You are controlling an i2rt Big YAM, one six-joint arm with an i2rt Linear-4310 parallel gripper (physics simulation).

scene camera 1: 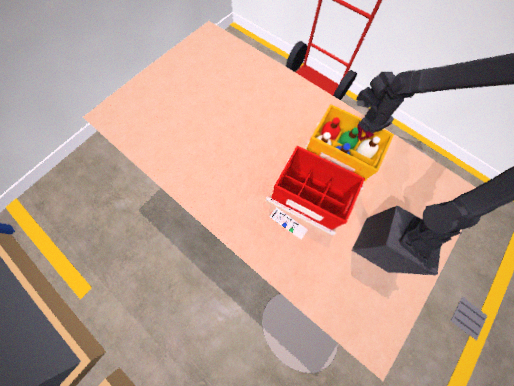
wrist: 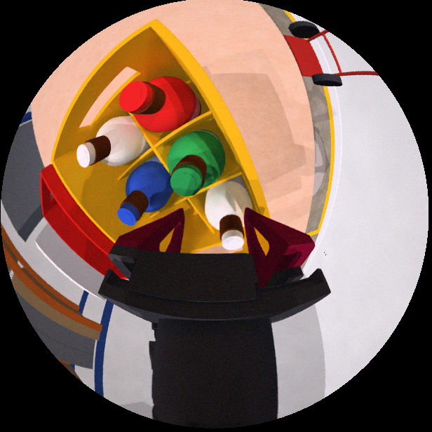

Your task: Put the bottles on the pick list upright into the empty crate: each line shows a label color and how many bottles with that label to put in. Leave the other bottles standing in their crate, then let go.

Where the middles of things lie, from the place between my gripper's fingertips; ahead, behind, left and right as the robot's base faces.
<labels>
Now: the blue bottle (wrist: 147,188) 2 cm ahead of my hand, 10 cm to the left of it and 7 cm below it. The rest, counted from my hand: red bottle (wrist: 164,103) (12 cm ahead, 3 cm to the left, 7 cm below).
</labels>
